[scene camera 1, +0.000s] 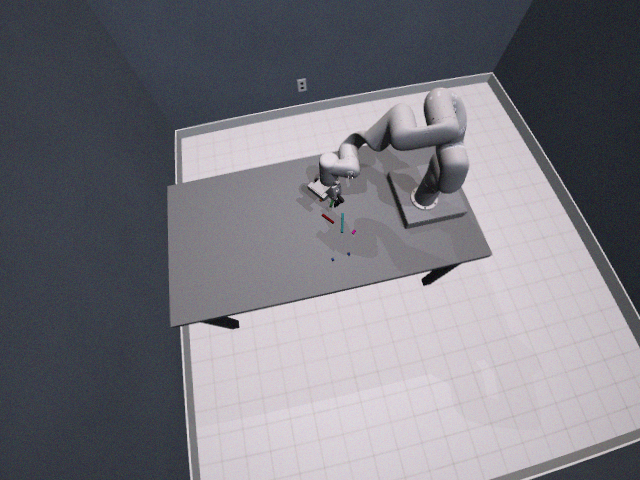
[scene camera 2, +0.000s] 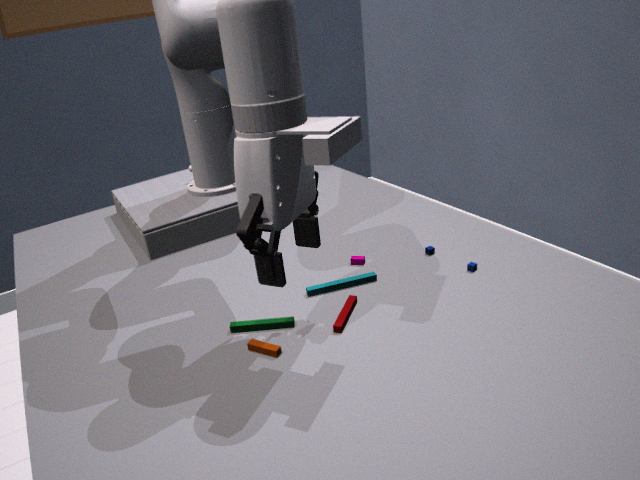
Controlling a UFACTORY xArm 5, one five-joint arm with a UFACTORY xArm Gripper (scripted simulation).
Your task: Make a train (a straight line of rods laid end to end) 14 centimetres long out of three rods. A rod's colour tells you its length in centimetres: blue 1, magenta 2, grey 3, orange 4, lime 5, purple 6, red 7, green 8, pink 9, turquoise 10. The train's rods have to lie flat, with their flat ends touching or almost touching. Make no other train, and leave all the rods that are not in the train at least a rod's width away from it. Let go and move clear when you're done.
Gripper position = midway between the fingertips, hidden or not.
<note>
I see my gripper (scene camera 2: 291,264) and a green rod (scene camera 2: 286,322).
</note>
